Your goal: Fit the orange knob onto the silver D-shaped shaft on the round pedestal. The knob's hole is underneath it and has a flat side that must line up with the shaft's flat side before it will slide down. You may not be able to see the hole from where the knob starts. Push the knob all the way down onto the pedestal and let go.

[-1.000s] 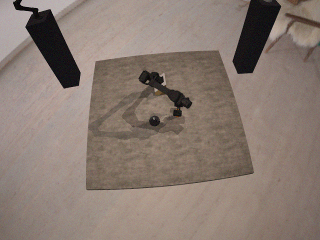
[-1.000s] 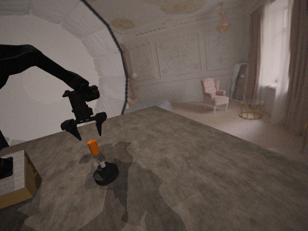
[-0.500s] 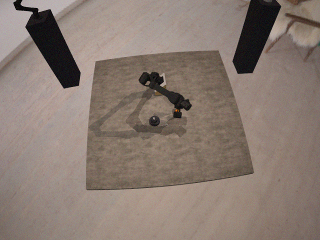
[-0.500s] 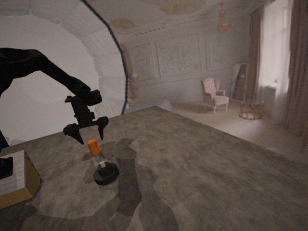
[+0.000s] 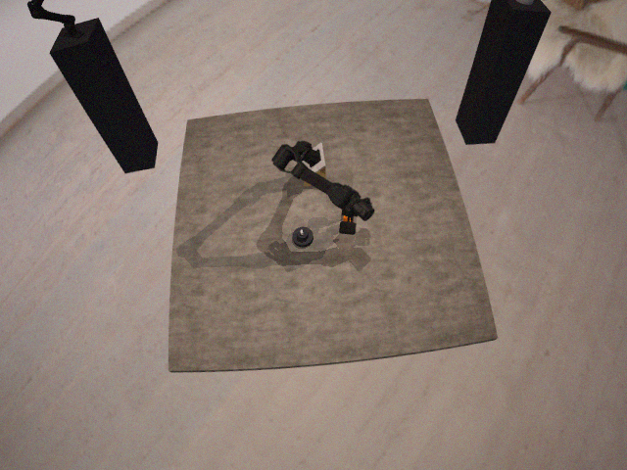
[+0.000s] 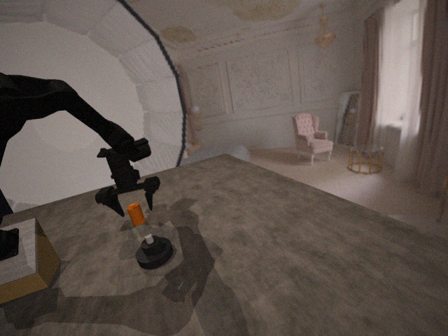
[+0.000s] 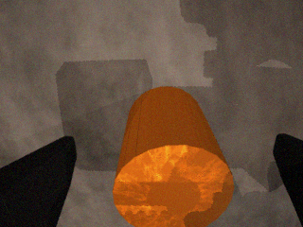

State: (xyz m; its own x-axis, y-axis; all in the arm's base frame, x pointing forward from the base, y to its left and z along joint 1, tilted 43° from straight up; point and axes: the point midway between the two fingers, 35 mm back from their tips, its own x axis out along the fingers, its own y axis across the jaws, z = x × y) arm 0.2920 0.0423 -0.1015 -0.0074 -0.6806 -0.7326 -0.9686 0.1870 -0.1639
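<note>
Right now my gripper tip is 10 mm below the orange knob. Also, from my gripper tip: black round pedestal 30 mm ahead, 190 mm to the right.
</note>
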